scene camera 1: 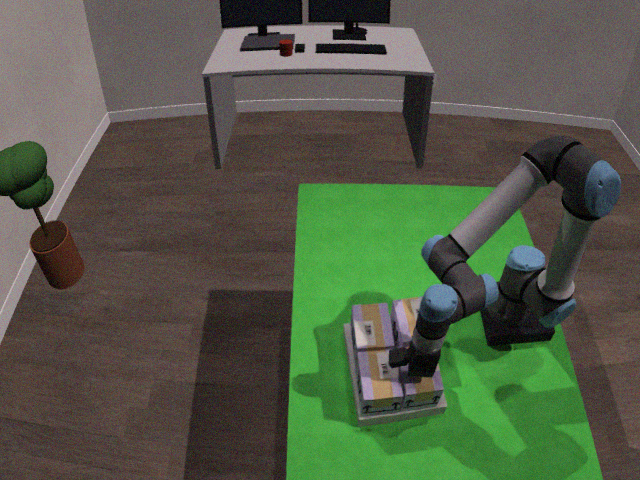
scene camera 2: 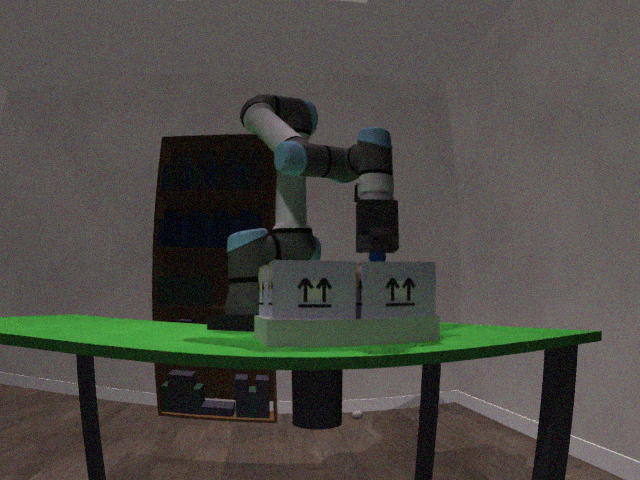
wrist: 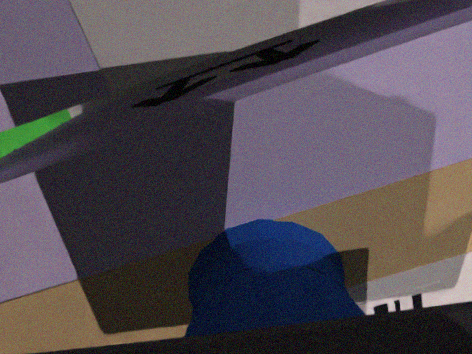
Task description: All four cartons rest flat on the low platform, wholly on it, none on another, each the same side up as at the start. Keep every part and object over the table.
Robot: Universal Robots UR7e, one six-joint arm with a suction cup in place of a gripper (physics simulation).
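Frame: origin at the arm's base, x left, y back, z up, level; centimetres.
Seen in the pictures: end effector, tool point: (wrist: 263, 253); arm's base, origin of the base link: (scene camera 1: 508, 307) (scene camera 2: 251, 314).
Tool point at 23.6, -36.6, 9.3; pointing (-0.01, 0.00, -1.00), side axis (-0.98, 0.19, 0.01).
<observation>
Offsets run from my tool point to a thing's top centre, as dx, dy, dz. "pt": to the spot under its first point. Level surfaces: height alone.
Four lilac-and-tan cartons stand in two rows on the pale low platform {-8.6, -3.7, -8.9} (scene camera 1: 392, 416) (scene camera 2: 347, 333). In scene camera 1 they are the far left carton {-15.8, -9.5, +1.3} (scene camera 1: 374, 320), the far right carton {-16.5, +2.3, +1.3} (scene camera 1: 405, 311), the near left carton {-0.2, -9.8, +1.3} (scene camera 1: 379, 384) and the near right carton {-0.4, +0.7, +1.3} (scene camera 1: 422, 399). Arrows on the visible sides point up. My suction gripper (scene camera 1: 423, 361) (scene camera 2: 377, 256) (wrist: 265, 280) is down on the near right carton, its blue cup against the top {pt -1.4, -2.9, +1.3} (wrist: 300, 150) beside the barcode label. That carton sits at about platform level; whether it is slightly raised I cannot tell. The arm partly hides both right cartons.
The near left carton (scene camera 2: 400, 289) and far left carton (scene camera 2: 314, 289) stand close beside the held one. The green table {dz -13.7} (scene camera 1: 361, 232) (scene camera 2: 155, 335) carries the platform and the arm's base (scene camera 1: 516, 330). A desk (scene camera 1: 320, 62), a potted plant (scene camera 1: 57, 258) and a bookshelf (scene camera 2: 156, 232) stand away from it.
</observation>
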